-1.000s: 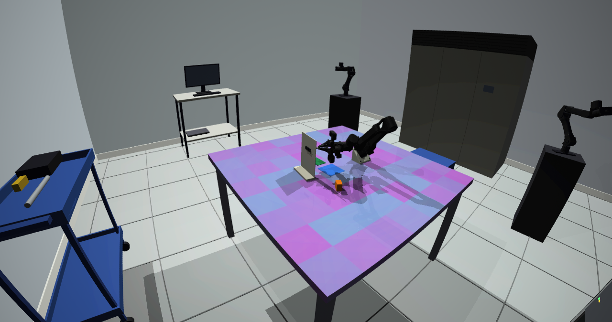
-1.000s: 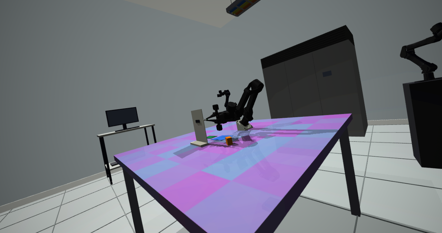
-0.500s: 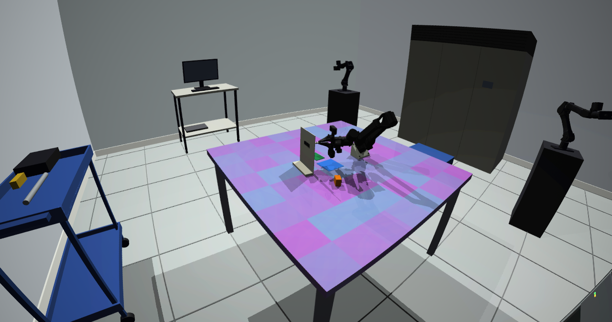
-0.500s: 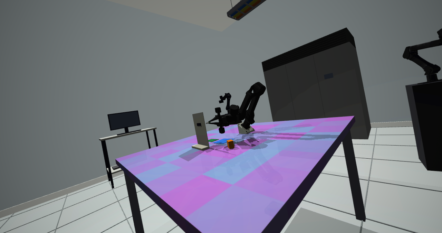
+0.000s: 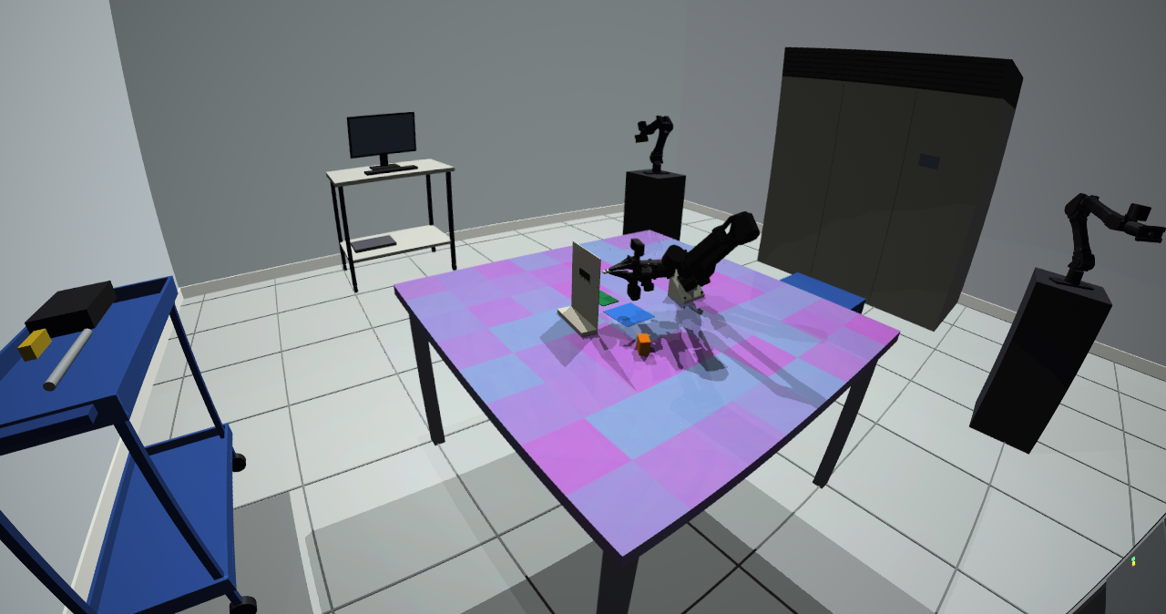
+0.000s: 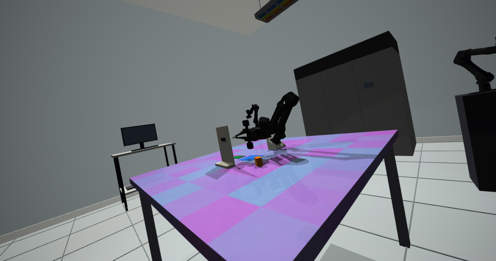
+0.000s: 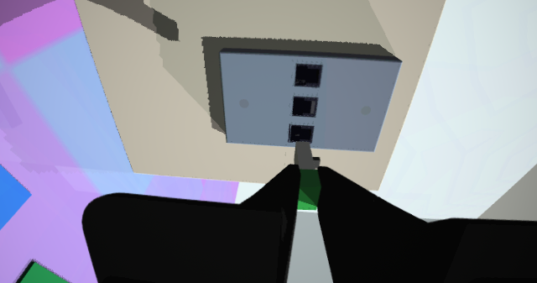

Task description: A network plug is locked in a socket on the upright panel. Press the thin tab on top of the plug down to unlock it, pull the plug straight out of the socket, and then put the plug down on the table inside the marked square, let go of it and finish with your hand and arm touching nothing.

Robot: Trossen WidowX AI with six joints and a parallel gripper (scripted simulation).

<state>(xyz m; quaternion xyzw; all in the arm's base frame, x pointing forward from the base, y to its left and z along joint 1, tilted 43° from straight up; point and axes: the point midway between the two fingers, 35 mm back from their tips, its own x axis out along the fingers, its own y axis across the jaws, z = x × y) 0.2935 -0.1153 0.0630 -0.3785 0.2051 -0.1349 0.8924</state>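
Now: the blue square 60 mm behind my gripper tip, 40 mm to the left of it and 150 mm below it. Round my gripper tip: green plug (right at my gripper tip); upright panel (90 mm ahead, 20 mm to the right, 50 mm below); thin white tab (10 mm ahead).
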